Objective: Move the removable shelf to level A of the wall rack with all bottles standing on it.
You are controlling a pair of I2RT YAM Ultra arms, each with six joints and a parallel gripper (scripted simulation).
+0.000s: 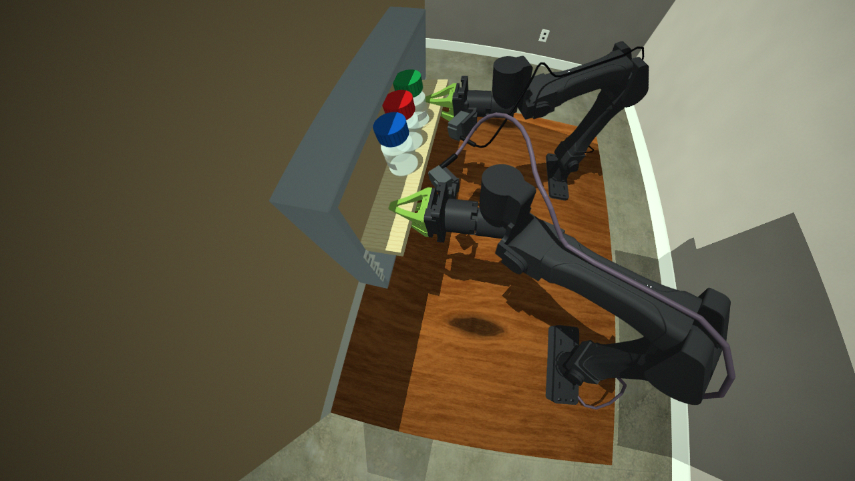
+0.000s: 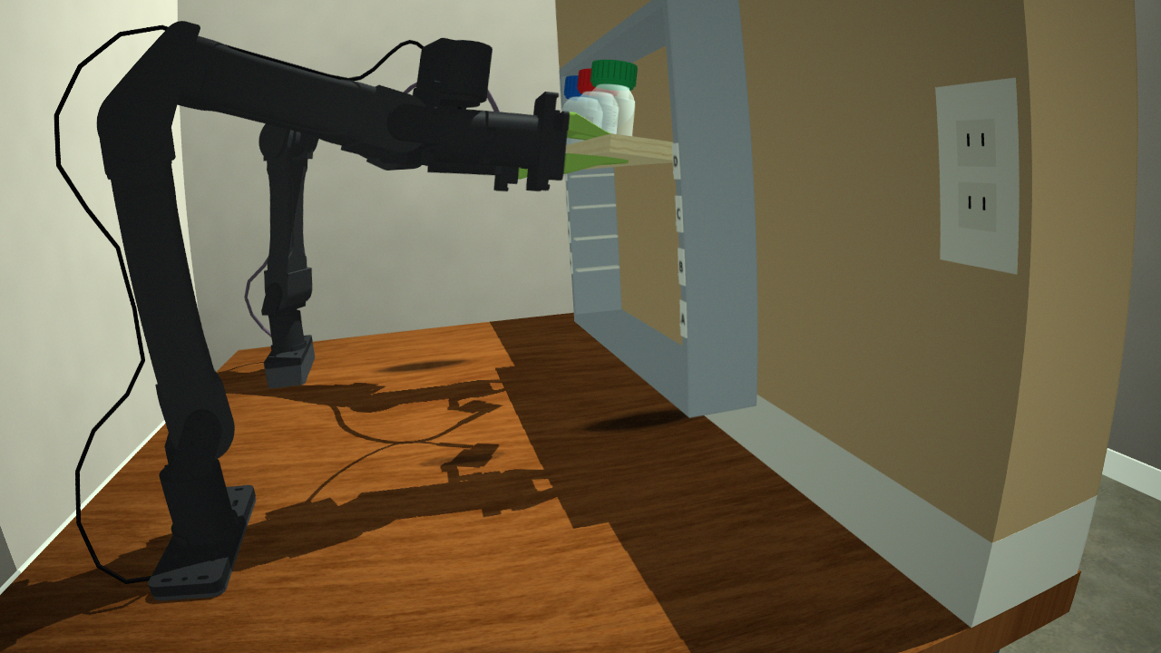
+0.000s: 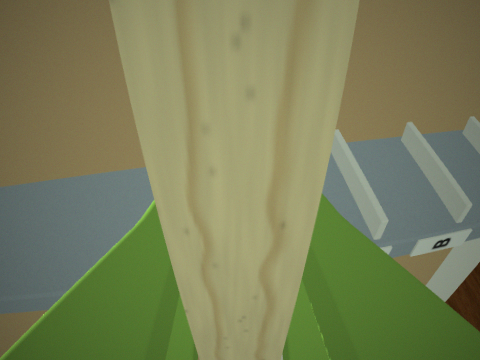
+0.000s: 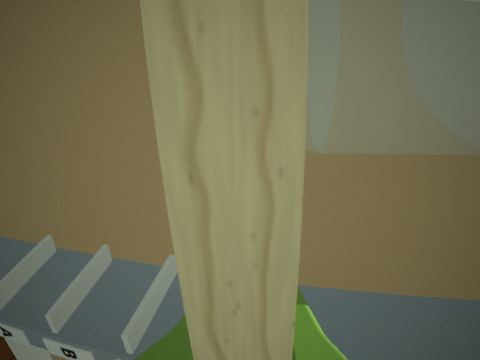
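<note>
Now: right hand 2 cm short of the green-capped bottle, 8 cm to the right of it and 6 cm below it. The rest, counted from my right hand: red-capped bottle 2 cm ahead, 14 cm to the left, 5 cm above; wooden shelf 1 cm ahead, 15 cm to the left; grey wall rack 7 cm ahead, 15 cm to the left, 5 cm below.
The blue-capped bottle lies 1 cm ahead of my left hand, 9 cm to the right of it and 6 cm above it. Also, from my left hand: red-capped bottle 1 cm ahead, 15 cm to the right, 5 cm above; wooden shelf 15 cm to the right; grey wall rack 6 cm ahead, 15 cm to the right, 5 cm below.
</note>
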